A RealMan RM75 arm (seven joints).
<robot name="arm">
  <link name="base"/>
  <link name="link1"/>
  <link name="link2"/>
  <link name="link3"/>
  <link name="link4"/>
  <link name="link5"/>
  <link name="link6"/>
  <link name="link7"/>
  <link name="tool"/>
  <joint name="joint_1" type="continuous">
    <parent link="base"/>
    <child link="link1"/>
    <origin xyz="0 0 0.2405" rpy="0 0 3.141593"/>
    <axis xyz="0 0 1"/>
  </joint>
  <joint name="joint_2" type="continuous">
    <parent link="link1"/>
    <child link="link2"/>
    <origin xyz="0 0 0" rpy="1.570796 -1.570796 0"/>
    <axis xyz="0 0 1"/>
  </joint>
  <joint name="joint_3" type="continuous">
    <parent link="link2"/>
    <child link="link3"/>
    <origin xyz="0.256 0 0" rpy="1.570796 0 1.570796"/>
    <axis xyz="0 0 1"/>
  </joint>
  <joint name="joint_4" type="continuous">
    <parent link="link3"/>
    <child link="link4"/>
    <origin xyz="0 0 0" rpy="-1.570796 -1.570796 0"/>
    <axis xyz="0 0 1"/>
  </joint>
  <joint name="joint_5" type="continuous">
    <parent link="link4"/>
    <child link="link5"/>
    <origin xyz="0.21 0 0" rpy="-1.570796 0 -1.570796"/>
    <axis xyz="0 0 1"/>
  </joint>
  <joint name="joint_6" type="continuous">
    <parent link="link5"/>
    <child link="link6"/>
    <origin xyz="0 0 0" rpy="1.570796 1.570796 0"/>
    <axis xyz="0 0 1"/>
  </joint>
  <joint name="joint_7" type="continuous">
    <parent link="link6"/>
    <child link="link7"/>
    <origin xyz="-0.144 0 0" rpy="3.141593 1.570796 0"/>
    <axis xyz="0 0 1"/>
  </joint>
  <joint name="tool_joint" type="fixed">
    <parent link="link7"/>
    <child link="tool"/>
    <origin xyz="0 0 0" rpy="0 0 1.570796"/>
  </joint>
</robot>
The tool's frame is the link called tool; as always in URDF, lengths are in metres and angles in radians. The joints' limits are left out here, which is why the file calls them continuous.
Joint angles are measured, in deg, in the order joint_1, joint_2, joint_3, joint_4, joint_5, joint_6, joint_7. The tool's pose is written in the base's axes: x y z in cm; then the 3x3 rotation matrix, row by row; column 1 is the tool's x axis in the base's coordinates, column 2 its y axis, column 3 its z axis. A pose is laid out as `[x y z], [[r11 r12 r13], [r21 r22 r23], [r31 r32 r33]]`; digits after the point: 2 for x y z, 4 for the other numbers.
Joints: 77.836, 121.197, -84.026, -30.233, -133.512, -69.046, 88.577
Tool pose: [2.51 40.85 -11.16], [[0.8005 0.4986 0.3324], [0.4942 -0.8630 0.1044], [0.3389 0.0807 -0.9374]]
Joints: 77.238, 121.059, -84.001, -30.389, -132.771, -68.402, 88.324
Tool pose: [2.66 40.98 -11.12], [[0.8090 0.4950 0.3170], [0.4875 -0.8663 0.1087], [0.3284 0.0666 -0.9422]]
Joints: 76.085, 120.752, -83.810, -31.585, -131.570, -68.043, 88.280
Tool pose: [2.66 41.14 -10.86], [[0.8238 0.4885 0.2875], [0.4770 -0.8715 0.1141], [0.3063 0.0432 -0.9509]]
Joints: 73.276, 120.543, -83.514, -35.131, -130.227, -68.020, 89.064
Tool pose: [2.73 41.18 -10.38], [[0.8489 0.4718 0.2384], [0.4553 -0.8817 0.1238], [0.2686 0.0034 -0.9632]]
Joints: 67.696, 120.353, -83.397, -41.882, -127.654, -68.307, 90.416
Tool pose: [3.14 40.93 -9.49], [[0.8864 0.4367 0.1536], [0.4186 -0.8978 0.1370], [0.1977 -0.0571 -0.9786]]
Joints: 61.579, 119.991, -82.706, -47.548, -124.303, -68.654, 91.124
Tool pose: [4.29 40.61 -8.34], [[0.9243 0.3760 0.0656], [0.3636 -0.9197 0.1479], [0.1160 -0.1128 -0.9868]]
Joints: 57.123, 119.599, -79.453, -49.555, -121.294, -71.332, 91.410
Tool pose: [6.04 40.25 -7.06], [[0.9613 0.2756 -0.0043], [0.2738 -0.9531 0.1293], [0.0315 -0.1255 -0.9916]]
